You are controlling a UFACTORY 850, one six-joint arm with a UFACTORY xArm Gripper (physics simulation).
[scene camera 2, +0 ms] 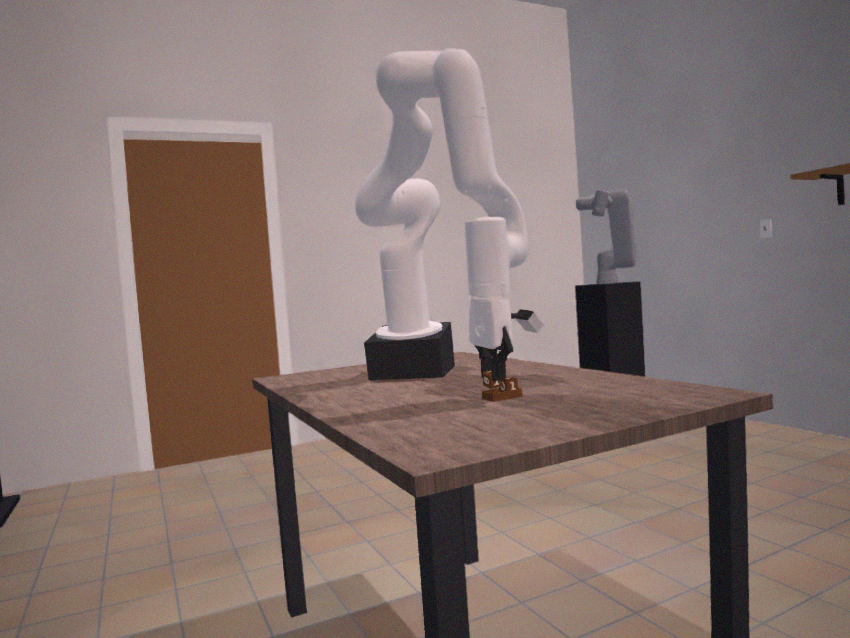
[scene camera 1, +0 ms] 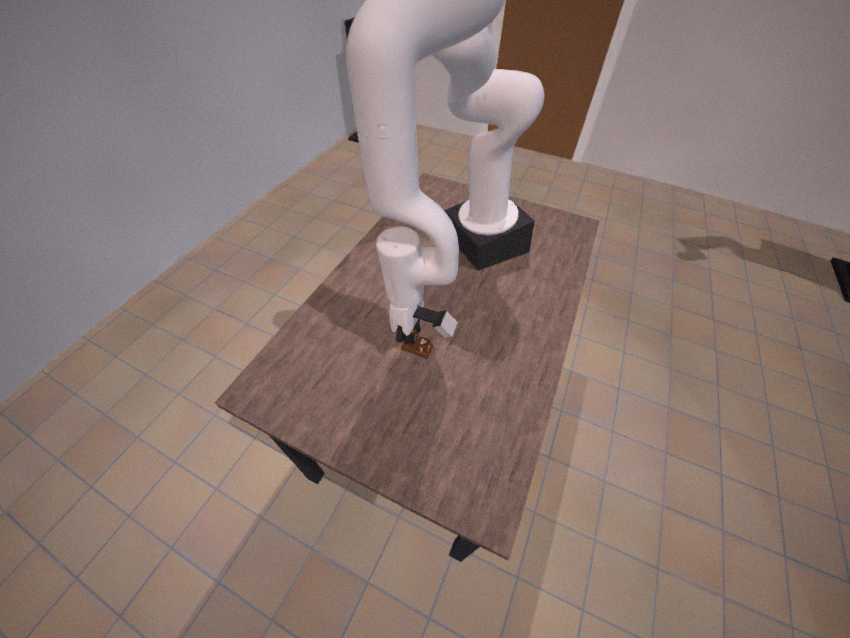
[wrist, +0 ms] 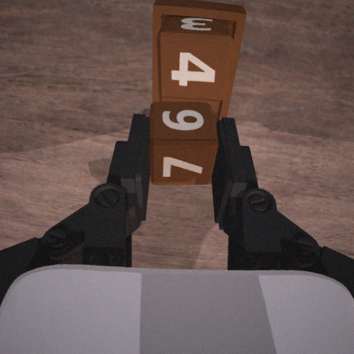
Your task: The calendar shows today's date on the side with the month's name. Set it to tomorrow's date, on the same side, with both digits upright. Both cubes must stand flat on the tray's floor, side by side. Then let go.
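The brown calendar tray (scene camera 1: 414, 350) (scene camera 2: 501, 394) (wrist: 200, 7) lies on the table. One brown cube (scene camera 2: 512, 385) (wrist: 187, 70) sits in the tray's far part in the wrist view, with a 4 on top, read sideways, and a 3 on its far side. My gripper (scene camera 1: 409, 337) (scene camera 2: 495, 379) (wrist: 181, 138) is shut on the other cube (scene camera 2: 487, 378) (wrist: 182, 145), which shows a 9 or 6 and a 7 in the wrist view. This cube is at the tray's near end and hides part of it. Its underside and any contact with the tray are hidden.
The wooden table (scene camera 1: 473, 425) (scene camera 2: 411, 432) carries the arm's black base block (scene camera 1: 497, 247) (scene camera 2: 409, 358) behind the tray. A second small arm (scene camera 2: 621, 230) stands on a black pedestal (scene camera 2: 609, 326) beyond the table.
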